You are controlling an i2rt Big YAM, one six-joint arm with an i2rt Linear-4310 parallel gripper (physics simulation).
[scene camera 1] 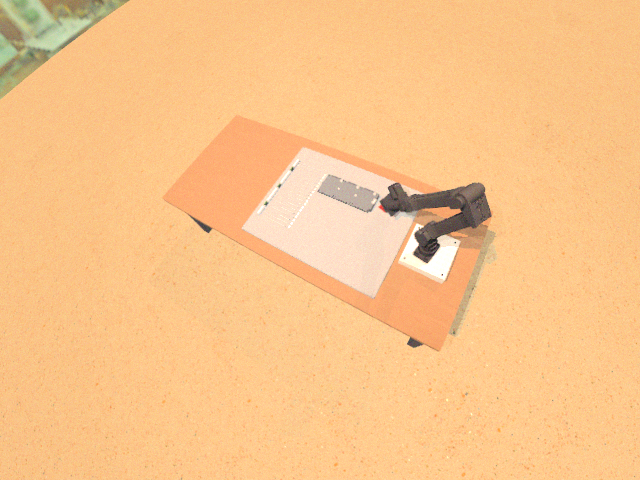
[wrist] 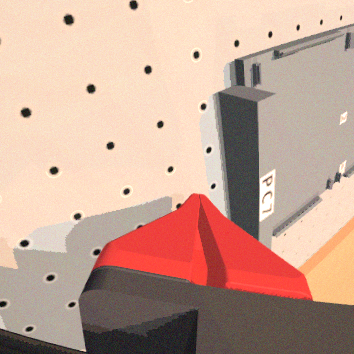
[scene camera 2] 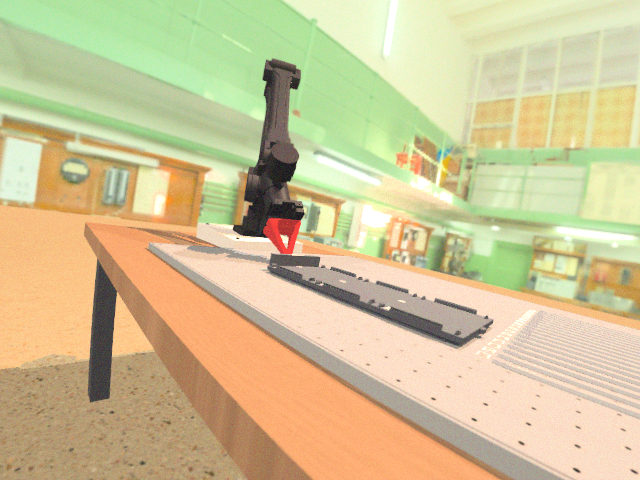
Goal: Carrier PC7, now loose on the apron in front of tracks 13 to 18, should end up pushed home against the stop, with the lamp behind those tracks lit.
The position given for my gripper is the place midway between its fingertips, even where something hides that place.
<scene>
My gripper (scene camera 2: 287, 257) is shut and holds nothing. Also in view: a carrier PC7 (scene camera 2: 449, 322).
The carrier PC7 is seen too in scene camera 1 (scene camera 1: 364, 199) and in the wrist view (wrist: 280, 122). My gripper is seen too in the wrist view (wrist: 195, 204).
</scene>
